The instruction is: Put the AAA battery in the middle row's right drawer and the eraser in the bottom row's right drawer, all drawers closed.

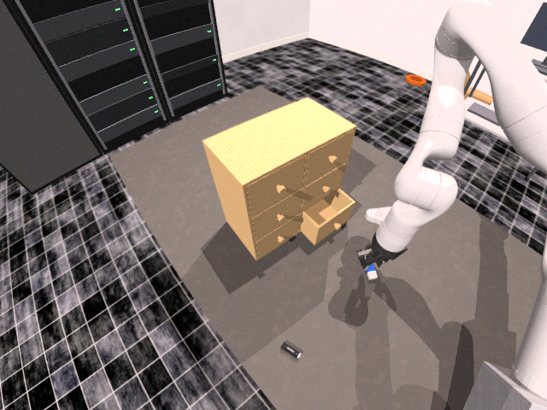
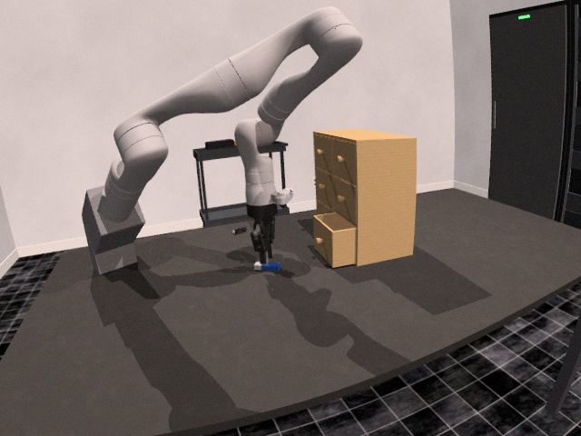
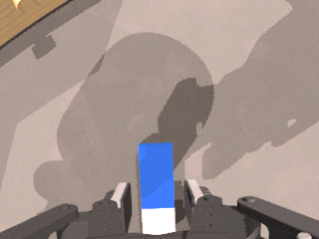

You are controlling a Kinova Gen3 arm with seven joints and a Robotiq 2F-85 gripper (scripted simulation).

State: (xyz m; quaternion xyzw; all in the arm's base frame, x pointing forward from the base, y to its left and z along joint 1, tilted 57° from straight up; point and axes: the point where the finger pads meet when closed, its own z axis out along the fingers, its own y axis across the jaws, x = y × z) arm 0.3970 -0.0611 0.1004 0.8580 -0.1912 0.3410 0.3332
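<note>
Right now the white eraser is 3 cm below my hand. Also, from my hand: green AAA battery: 31 cm ahead, 8 cm above, 3 cm to the right; dark AAA battery: 31 cm to the left, 3 cm below, 3 cm ahead.
</note>
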